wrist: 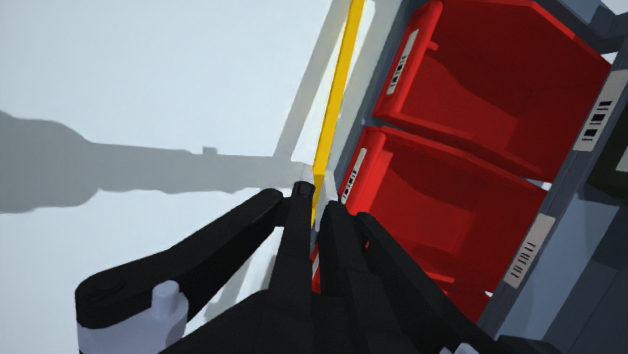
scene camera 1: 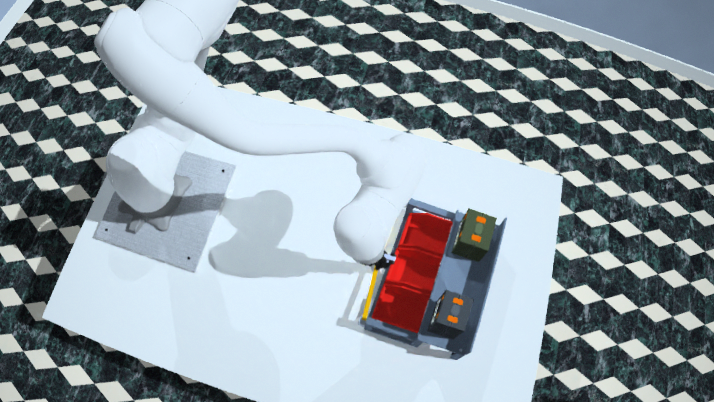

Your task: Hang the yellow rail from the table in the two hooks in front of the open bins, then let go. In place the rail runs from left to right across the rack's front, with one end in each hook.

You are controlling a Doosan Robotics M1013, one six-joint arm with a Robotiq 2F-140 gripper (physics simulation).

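Places are measured from the arm's base along level axes (x right, y back, z down), in metres.
Pixels of known places: gripper, fingertip midpoint: (wrist: 314, 180) (scene camera 1: 377, 267); arm's base at its link origin: (scene camera 1: 155, 195).
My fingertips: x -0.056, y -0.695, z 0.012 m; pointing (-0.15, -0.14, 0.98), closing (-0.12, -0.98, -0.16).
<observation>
For each thing: its top centre in the pictures, then the offset to it from my fingertips. Level surfaces: height alone.
- olive green box at its top centre: (scene camera 1: 478, 228) dx -0.135, dy -0.212, dz -0.179 m
- dark grey box at its top centre: (scene camera 1: 455, 310) dx +0.096, dy -0.215, dz -0.204 m
- white table at its surface level: dz +0.019 m
The yellow rail (scene camera 1: 370, 295) (wrist: 337, 95) runs along the front of the blue-grey rack (scene camera 1: 482, 280) (wrist: 565, 182), beside the open red bins (scene camera 1: 412, 270) (wrist: 450, 215). My gripper (scene camera 1: 378, 266) (wrist: 314, 180) is shut on the rail, with one light fingertip pad on each side of it. In the scene view, the rail's lower end is at the rack's near front corner; whether it sits in a hook there is too small to tell. The rail's other end is hidden under the arm and gripper, and the hook on that side does not show clearly.
An olive green box (scene camera 1: 472, 237) and a dark grey box (scene camera 1: 452, 317) stand on the rack behind the bins. The arm's wrist (scene camera 1: 362, 227) hangs over the rack's front left. A grey base plate (scene camera 1: 210, 175) lies on the white table (scene camera 1: 290, 345) under the arm's base.
</observation>
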